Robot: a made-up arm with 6 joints. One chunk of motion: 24 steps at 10 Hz.
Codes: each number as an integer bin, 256 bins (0 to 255) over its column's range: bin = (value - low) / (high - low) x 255, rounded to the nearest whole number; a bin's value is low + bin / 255 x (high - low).
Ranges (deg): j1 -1.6..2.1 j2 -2.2..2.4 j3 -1.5..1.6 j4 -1.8..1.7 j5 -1..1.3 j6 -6.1..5
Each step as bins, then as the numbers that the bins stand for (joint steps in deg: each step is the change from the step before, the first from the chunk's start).
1 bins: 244 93 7 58 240 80
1 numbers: 1.940 -0.522 -1.415 -1.004 1.165 -2.618
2 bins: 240 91 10 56 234 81
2 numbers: 1.882 -0.558 -1.378 -1.031 1.111 -2.574
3 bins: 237 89 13 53 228 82
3 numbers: 1.839 -0.595 -1.342 -1.073 1.056 -2.531
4 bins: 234 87 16 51 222 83
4 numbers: 1.795 -0.631 -1.305 -1.100 1.002 -2.487
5 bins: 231 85 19 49 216 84
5 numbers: 1.752 -0.667 -1.269 -1.127 0.948 -2.444
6 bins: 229 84 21 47 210 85
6 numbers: 1.723 -0.685 -1.245 -1.155 0.894 -2.400
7 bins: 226 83 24 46 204 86
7 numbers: 1.679 -0.703 -1.208 -1.169 0.840 -2.356
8 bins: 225 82 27 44 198 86
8 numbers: 1.665 -0.721 -1.172 -1.196 0.786 -2.356
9 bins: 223 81 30 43 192 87
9 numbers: 1.636 -0.739 -1.135 -1.210 0.732 -2.313
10 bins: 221 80 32 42 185 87
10 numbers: 1.607 -0.757 -1.111 -1.224 0.669 -2.313
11 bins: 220 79 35 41 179 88
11 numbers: 1.592 -0.775 -1.075 -1.237 0.615 -2.269
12 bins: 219 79 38 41 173 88
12 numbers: 1.578 -0.775 -1.038 -1.237 0.560 -2.269
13 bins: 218 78 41 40 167 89
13 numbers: 1.563 -0.793 -1.002 -1.251 0.506 -2.226
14 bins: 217 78 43 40 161 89
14 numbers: 1.549 -0.793 -0.977 -1.251 0.452 -2.226
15 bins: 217 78 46 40 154 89
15 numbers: 1.549 -0.793 -0.941 -1.251 0.389 -2.226
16 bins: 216 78 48 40 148 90
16 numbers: 1.534 -0.793 -0.916 -1.251 0.335 -2.182
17 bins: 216 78 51 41 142 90
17 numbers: 1.534 -0.793 -0.880 -1.237 0.281 -2.182
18 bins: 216 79 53 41 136 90
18 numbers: 1.534 -0.775 -0.856 -1.237 0.227 -2.182
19 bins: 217 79 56 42 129 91
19 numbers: 1.549 -0.775 -0.819 -1.224 0.164 -2.139
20 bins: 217 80 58 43 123 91
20 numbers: 1.549 -0.757 -0.795 -1.210 0.109 -2.139
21 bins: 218 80 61 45 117 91
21 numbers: 1.563 -0.757 -0.758 -1.182 0.055 -2.139
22 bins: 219 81 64 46 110 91
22 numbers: 1.578 -0.739 -0.722 -1.169 -0.008 -2.139
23 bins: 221 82 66 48 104 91
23 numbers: 1.607 -0.721 -0.698 -1.141 -0.062 -2.139
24 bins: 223 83 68 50 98 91
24 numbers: 1.636 -0.703 -0.673 -1.114 -0.116 -2.139
